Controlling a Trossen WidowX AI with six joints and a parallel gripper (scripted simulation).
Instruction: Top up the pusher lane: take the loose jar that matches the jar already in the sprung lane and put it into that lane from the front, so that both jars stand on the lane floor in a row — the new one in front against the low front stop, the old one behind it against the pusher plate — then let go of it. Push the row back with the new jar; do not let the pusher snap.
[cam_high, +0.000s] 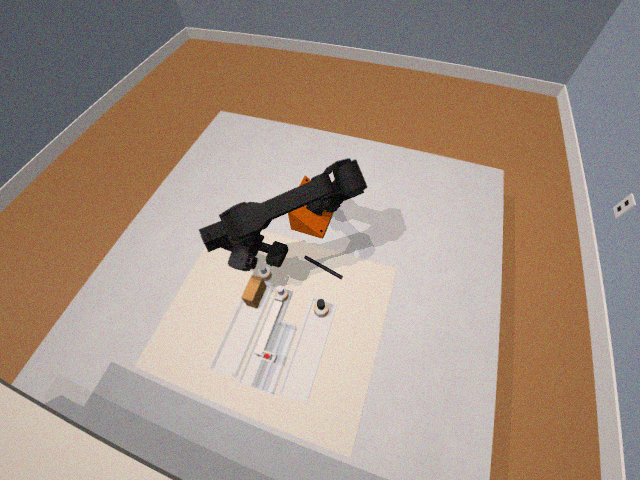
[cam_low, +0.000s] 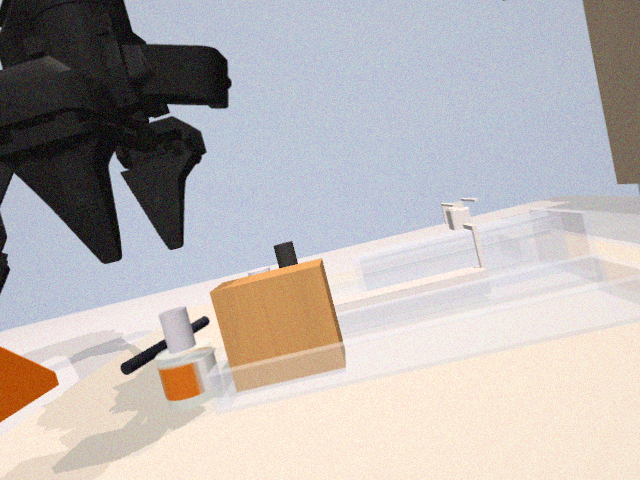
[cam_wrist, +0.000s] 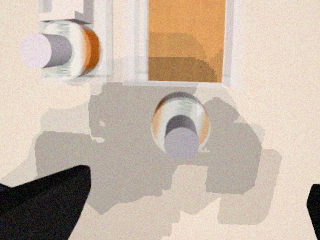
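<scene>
My gripper tip is 70 mm short of the brown box and 70 mm above it. The rest, counted from my gripper tip: sprung lane: 210 mm ahead, 90 mm to the left, 90 mm below; black rod: 180 mm to the left, 100 mm below, 60 mm behind; pusher plate: 170 mm ahead, 100 mm to the left, 60 mm below.
</scene>
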